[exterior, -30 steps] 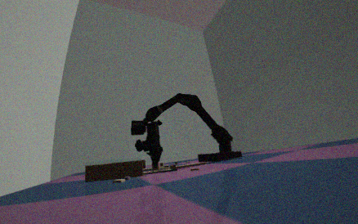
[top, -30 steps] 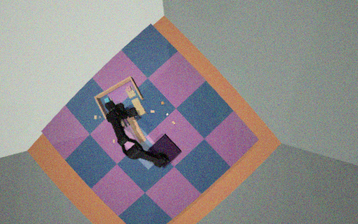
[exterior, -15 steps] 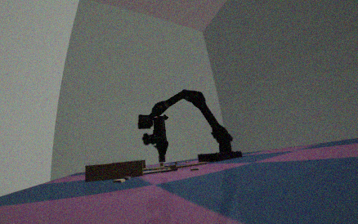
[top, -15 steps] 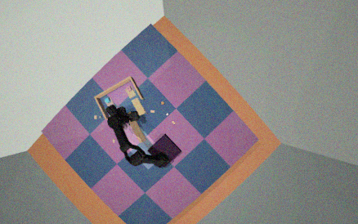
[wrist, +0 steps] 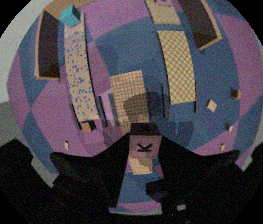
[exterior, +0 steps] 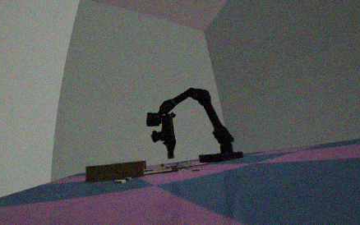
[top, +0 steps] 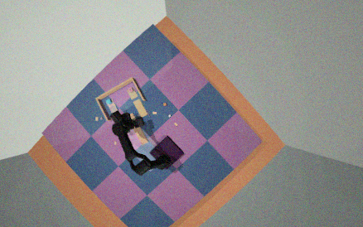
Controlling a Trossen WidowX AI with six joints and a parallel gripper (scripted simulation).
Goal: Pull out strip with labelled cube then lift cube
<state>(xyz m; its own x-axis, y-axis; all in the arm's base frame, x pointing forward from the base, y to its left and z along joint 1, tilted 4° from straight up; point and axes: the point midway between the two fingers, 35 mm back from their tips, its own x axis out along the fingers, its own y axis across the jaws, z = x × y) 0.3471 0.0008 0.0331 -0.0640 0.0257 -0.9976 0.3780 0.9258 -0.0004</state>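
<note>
The strip is 10 cm to the right of my gripper tip, 7 cm ahead of it and 5 cm below it.
</note>
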